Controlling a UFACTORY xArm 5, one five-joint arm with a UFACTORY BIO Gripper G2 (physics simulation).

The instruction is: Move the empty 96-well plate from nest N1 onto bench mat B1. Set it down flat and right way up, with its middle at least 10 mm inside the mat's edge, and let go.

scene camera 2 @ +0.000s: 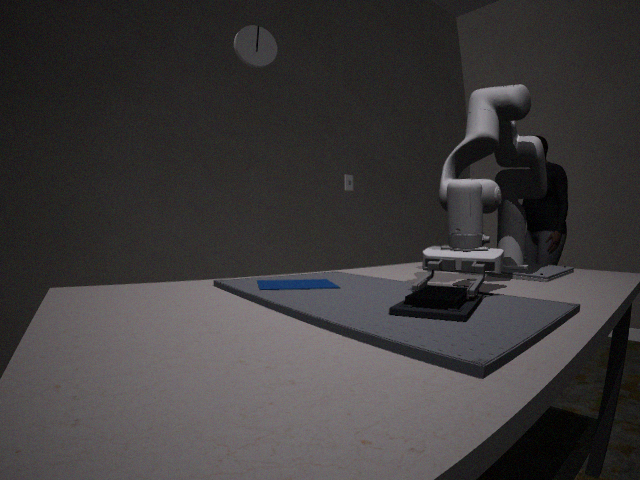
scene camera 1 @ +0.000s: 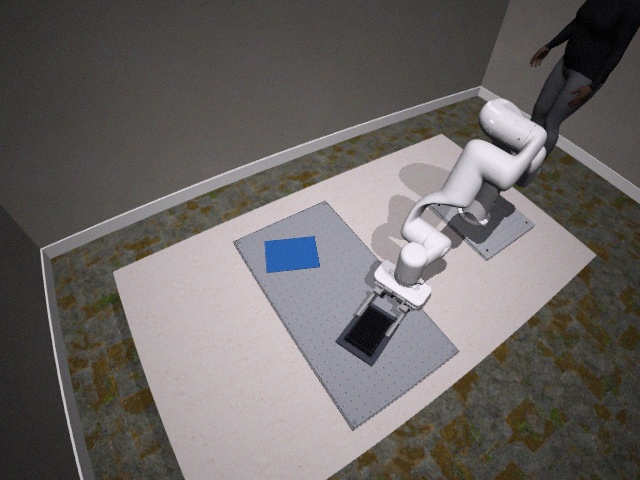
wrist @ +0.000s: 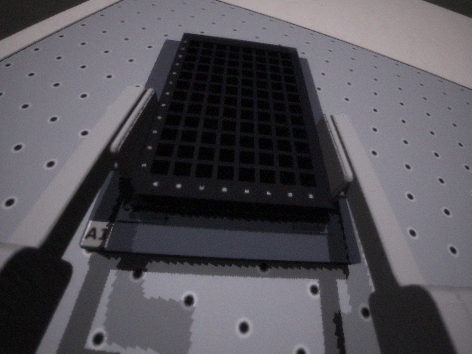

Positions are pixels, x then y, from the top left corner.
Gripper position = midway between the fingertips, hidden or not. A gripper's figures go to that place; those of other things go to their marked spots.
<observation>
The gripper (scene camera 2: 442,292) is 63 cm from the lens. A black 96-well plate (scene camera 2: 436,297) is 57 cm from the lens. A dark grey nest N1 (scene camera 2: 470,305): 59 cm from the lens. A blue bench mat B1 (scene camera 2: 311,283): 85 cm from the lens. The marked spots on the dark grey nest N1 and the blue bench mat B1 are 40 cm apart.
</observation>
